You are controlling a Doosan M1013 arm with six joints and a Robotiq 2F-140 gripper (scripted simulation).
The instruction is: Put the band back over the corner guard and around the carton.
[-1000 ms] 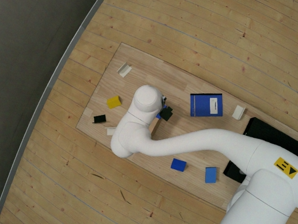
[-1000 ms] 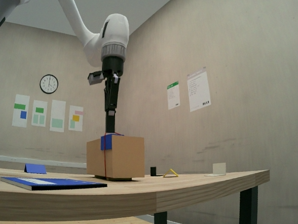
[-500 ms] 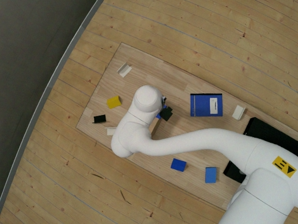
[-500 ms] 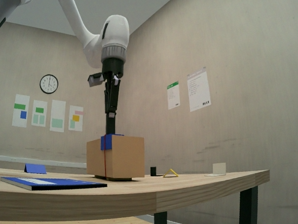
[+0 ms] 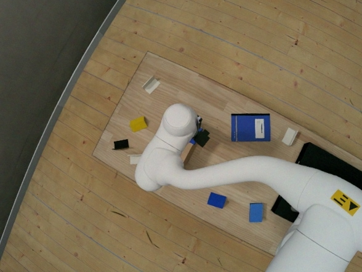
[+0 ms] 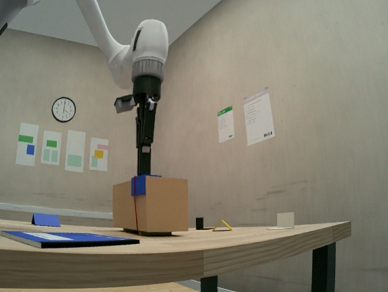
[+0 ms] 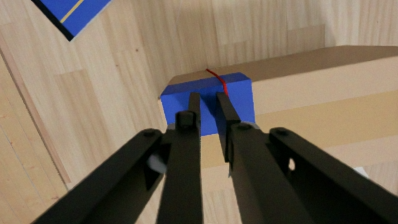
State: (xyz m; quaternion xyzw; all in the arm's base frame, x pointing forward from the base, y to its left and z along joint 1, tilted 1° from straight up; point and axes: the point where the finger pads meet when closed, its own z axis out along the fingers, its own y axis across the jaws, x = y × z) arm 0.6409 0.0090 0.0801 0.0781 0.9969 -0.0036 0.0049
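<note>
The corner guard is 50 mm below my hand. Also, from my hand: blue block: 430 mm behind, 180 mm to the left, 160 mm below; then brown carton: 40 mm ahead, 80 mm to the left, 100 mm below.
</note>
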